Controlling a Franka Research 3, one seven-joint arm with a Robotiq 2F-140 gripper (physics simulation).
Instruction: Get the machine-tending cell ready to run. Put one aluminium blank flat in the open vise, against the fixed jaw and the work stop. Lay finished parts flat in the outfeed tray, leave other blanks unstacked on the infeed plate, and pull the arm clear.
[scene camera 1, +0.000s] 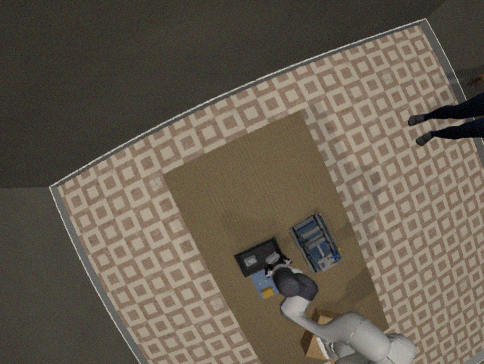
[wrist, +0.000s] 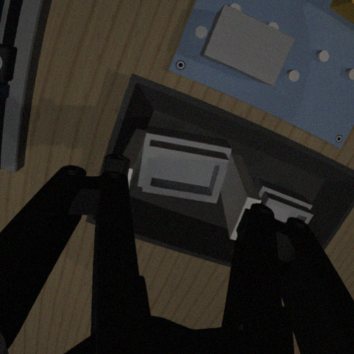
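My gripper (scene camera 1: 278, 266) (wrist: 184, 158) is shut on a grey finished part (scene camera 1: 272, 257) (wrist: 182, 167) with a recessed pocket facing the wrist camera. It holds the part over the dark outfeed tray (scene camera 1: 242, 265) (wrist: 170, 102); the gap beneath cannot be judged. Another finished part (scene camera 1: 250, 260) (wrist: 285, 204) lies in the tray, partly hidden by a finger in the wrist view. A plain grey blank (wrist: 249, 45) lies on the blue infeed plate (scene camera 1: 257, 281) (wrist: 240, 100). The vise (scene camera 1: 311, 231) stands right of the tray in the scene view; its edge (wrist: 27, 95) shows in the wrist view.
A yellow block (scene camera 1: 267, 292) (wrist: 345, 9) sits at the infeed plate. Round pegs stand on the plate around the blank. Small blue and yellow details show at the vise's lower end. A tan box (scene camera 1: 314, 348) is under the arm. A person's legs (scene camera 1: 452, 111) show at the right.
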